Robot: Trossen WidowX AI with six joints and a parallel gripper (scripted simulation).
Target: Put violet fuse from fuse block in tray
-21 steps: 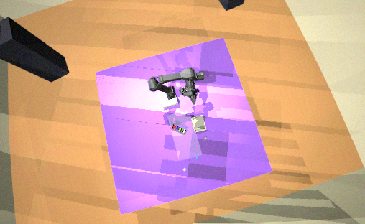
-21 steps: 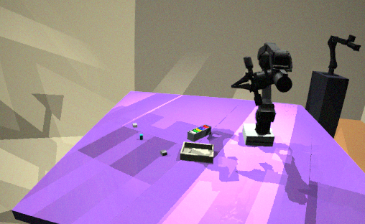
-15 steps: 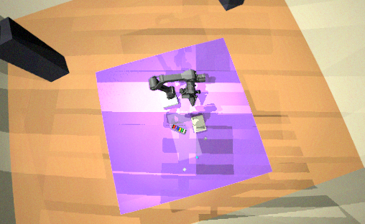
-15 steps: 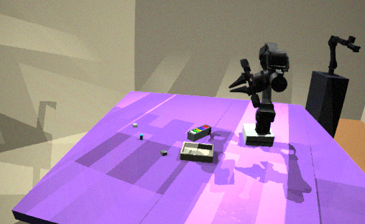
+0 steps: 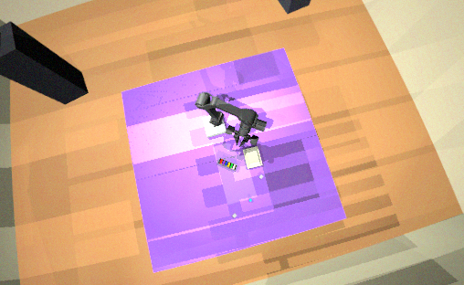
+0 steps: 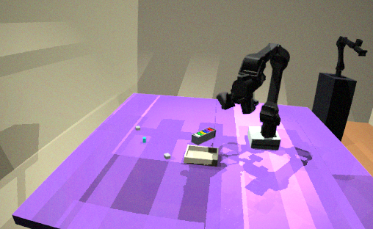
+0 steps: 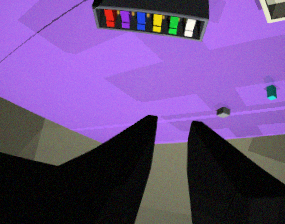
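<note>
Right now my gripper tip is 3 cm short of the violet fuse, 12 cm to the left of it and 17 cm above it. Round my gripper tip: beige tray (8 cm ahead, 7 cm to the left, 20 cm below).
</note>
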